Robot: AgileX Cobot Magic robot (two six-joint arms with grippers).
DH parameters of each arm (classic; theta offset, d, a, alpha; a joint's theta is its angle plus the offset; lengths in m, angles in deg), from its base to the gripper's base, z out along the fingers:
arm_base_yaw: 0 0.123 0 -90
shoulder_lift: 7.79 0 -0.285 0
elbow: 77.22 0 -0.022 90
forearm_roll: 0 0.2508 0 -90
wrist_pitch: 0 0 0.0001 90
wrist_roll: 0 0.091 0 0
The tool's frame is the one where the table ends.
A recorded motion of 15 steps. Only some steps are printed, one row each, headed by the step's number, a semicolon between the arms.
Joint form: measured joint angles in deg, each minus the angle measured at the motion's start. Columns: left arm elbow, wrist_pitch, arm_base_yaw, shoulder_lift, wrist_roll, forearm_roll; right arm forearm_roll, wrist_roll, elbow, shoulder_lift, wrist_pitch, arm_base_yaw.
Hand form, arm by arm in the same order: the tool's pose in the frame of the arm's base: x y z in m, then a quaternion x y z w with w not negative. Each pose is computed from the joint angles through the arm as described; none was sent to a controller.
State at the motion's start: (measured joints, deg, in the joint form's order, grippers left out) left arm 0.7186 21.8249 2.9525 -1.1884 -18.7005 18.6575; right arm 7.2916 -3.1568 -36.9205 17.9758 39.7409 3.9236
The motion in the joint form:
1: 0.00 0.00 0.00 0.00 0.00 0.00; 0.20 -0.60 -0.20 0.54 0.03 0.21
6: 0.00 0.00 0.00 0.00 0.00 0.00; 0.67 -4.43 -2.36 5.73 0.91 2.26
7: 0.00 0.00 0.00 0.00 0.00 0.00; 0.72 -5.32 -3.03 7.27 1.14 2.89
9: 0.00 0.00 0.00 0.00 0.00 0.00; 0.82 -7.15 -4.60 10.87 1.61 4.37
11: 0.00 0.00 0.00 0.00 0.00 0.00; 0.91 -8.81 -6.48 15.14 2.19 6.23
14: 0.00 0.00 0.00 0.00 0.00 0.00; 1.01 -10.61 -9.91 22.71 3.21 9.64
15: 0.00 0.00 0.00 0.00 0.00 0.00; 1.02 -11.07 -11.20 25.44 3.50 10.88
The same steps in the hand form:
1: 0.0509 0.0135 0.1776 -0.06553 0.79174 0.05611 0.60473; 0.0520 0.0114 0.3449 -0.03988 0.79700 0.06554 0.59909
6: 0.0509 0.0135 0.1776 -0.06553 0.79174 0.05611 0.60473; 0.0680 0.0156 0.3498 -0.08088 0.81378 0.06024 0.57236
7: 0.0509 0.0135 0.1776 -0.06553 0.79174 0.05611 0.60473; 0.0729 0.0171 0.3512 -0.09191 0.81807 0.05938 0.56461
9: 0.0509 0.0135 0.1776 -0.06553 0.79174 0.05611 0.60473; 0.0846 0.0209 0.3541 -0.11631 0.82716 0.05856 0.54668
11: 0.0509 0.0135 0.1776 -0.06553 0.79174 0.05611 0.60473; 0.0987 0.0265 0.3566 -0.14304 0.83700 0.06031 0.52473
14: 0.0509 0.0135 0.1776 -0.06553 0.79174 0.05611 0.60473; 0.1243 0.0392 0.3590 -0.18422 0.85215 0.06800 0.48506
15: 0.0509 0.0135 0.1776 -0.06553 0.79174 0.05611 0.60473; 0.1337 0.0447 0.3593 -0.19795 0.85649 0.07108 0.47137

